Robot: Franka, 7 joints.
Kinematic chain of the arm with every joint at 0, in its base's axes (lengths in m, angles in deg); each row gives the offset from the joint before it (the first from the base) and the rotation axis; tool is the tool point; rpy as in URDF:
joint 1: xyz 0 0 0.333 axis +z
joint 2: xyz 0 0 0 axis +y
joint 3: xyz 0 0 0.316 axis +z
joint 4: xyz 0.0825 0 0 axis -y
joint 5: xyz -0.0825 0 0.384 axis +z
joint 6: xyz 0 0 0 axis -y
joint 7: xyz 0.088 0 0 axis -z
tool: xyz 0 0 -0.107 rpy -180 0 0
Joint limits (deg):
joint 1: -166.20..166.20
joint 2: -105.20..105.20
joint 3: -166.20..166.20
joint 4: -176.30..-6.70
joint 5: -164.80..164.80
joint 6: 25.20..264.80
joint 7: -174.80..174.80
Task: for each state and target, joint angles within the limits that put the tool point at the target. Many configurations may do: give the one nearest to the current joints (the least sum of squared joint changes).
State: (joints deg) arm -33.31 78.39 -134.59 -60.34 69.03 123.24 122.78
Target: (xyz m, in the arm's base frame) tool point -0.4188 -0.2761 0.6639
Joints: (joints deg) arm -59.07 62.43 -124.95 -112.51 63.48 114.27 122.78
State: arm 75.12 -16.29 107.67 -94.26 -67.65 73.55 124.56
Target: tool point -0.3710 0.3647 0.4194
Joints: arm 65.47 11.47 83.97 -119.56 -66.46 84.93 124.56
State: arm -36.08 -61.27 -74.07 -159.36 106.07 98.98 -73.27
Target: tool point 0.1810 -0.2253 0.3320
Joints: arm -14.91 -47.78 -67.25 -176.20 104.69 105.26 -73.27
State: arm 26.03 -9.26 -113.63 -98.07 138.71 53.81 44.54
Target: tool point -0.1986 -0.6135 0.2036
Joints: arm 33.02 -57.17 -140.98 -109.41 144.31 70.17 44.54
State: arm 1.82 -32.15 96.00 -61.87 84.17 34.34 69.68
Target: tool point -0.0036 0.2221 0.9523
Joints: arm -9.23 14.49 106.75 -43.02 76.56 25.20 69.68
